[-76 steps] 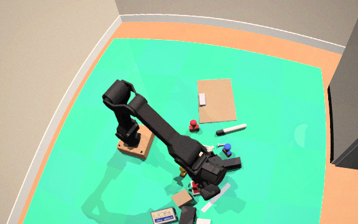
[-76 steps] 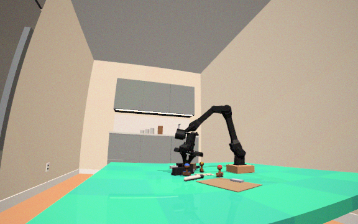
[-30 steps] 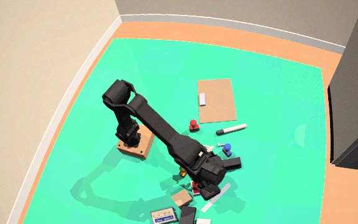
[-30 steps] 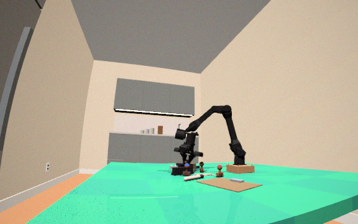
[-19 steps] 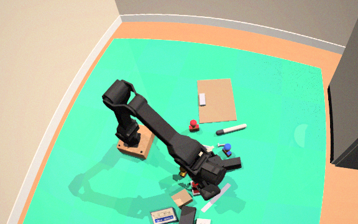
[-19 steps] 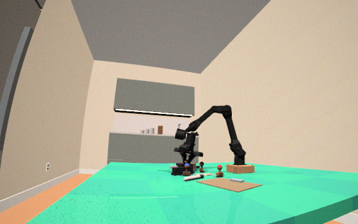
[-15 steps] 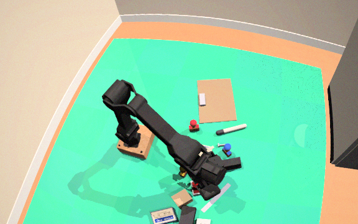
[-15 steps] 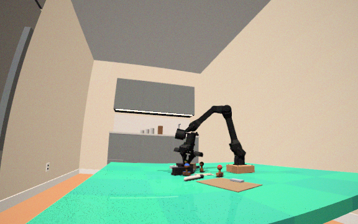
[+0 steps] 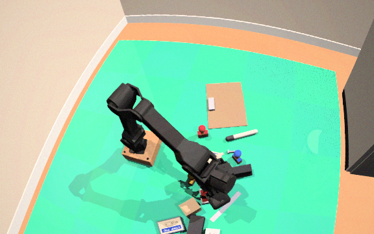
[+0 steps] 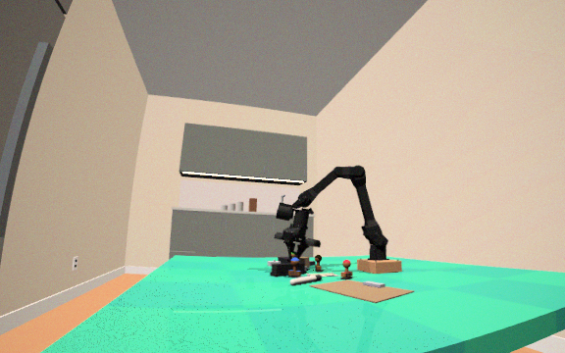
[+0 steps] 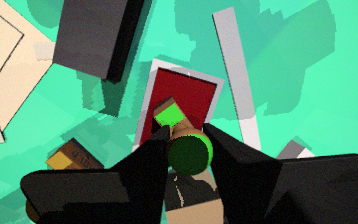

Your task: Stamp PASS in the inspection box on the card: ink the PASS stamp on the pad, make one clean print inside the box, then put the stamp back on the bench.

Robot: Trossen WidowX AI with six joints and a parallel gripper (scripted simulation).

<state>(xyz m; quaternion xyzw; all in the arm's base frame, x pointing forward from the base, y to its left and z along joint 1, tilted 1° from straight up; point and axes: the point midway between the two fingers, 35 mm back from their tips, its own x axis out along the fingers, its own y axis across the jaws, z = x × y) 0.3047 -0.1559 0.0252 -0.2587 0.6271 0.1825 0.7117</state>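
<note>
Now: the red ink pad 30 mm below my gripper tip. Also, from my gripper tip: grey strip: 50 mm ahead, 40 mm to the right, 40 mm below; then yellow-knobbed stamp: 80 mm behind, 60 mm to the left, 20 mm below; then green-knobbed stamp: 10 mm below.
</note>
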